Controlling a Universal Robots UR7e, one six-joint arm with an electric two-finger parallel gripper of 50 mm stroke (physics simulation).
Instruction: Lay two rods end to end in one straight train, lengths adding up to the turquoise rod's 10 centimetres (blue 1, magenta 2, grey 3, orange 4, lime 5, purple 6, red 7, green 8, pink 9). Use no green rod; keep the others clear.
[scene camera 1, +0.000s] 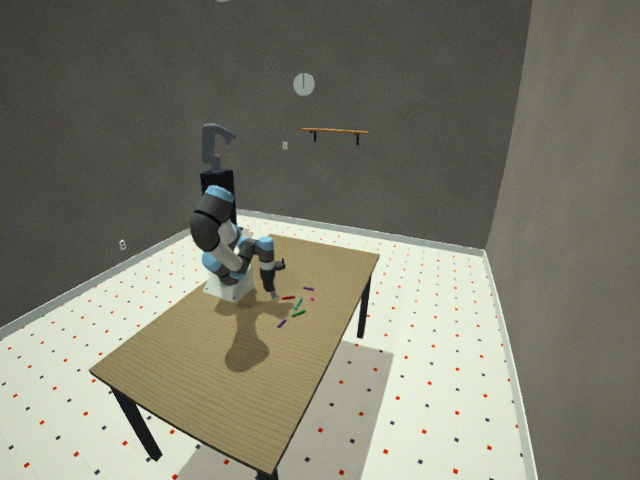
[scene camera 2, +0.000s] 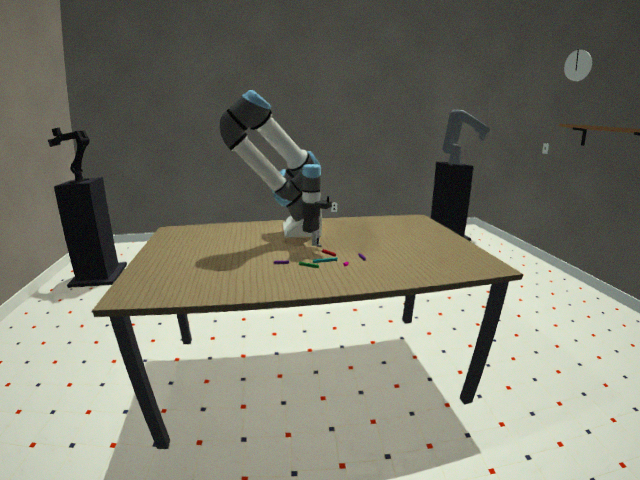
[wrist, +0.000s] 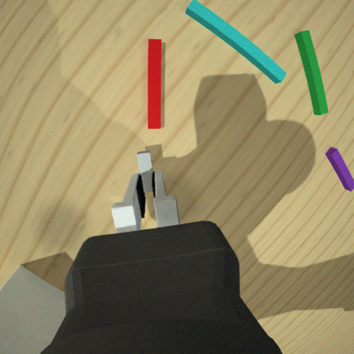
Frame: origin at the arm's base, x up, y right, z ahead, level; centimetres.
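Seen in the pictures: gripper, fingertip midpoint: (scene camera 1: 273, 297) (scene camera 2: 315, 245).
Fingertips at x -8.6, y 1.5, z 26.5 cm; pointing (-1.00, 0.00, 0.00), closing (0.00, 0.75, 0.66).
Offsets run from my fingertips to a thing's middle.
The red rod @[dy -4.0, dx -1.2, dz +6.8 cm] (scene camera 1: 287, 297) (scene camera 2: 328, 252) (wrist: 154, 84) lies flat on the table. My gripper (scene camera 1: 274, 296) (scene camera 2: 316, 242) (wrist: 148, 185) is low over the table beside the red rod's near end, shut on the light grey rod (wrist: 144, 162). In the wrist view the grey rod points roughly along the red rod, a little to its left, with a gap between their ends. Whether it touches the table is unclear. The turquoise rod @[dy -0.5, dx -1.2, dz +14.0 cm] (scene camera 1: 298, 303) (scene camera 2: 325, 260) (wrist: 237, 42) lies slanted to the right of the red rod.
The green rod @[dy +6.9, dx -1.2, dz +17.0 cm] (scene camera 1: 298, 313) (scene camera 2: 309, 264) (wrist: 312, 72) lies beyond the turquoise one. One purple rod @[dy +16.8, dx -1.2, dz +12.3 cm] (scene camera 1: 281, 323) (scene camera 2: 281, 262) (wrist: 340, 169) lies past the green; another purple rod @[dy -16.3, dx -1.2, dz +14.0 cm] (scene camera 1: 308, 288) (scene camera 2: 361, 256) and a short magenta rod @[dy -7.5, dx -1.2, dz +19.4 cm] (scene camera 1: 312, 299) (scene camera 2: 345, 264) lie on the opposite side.
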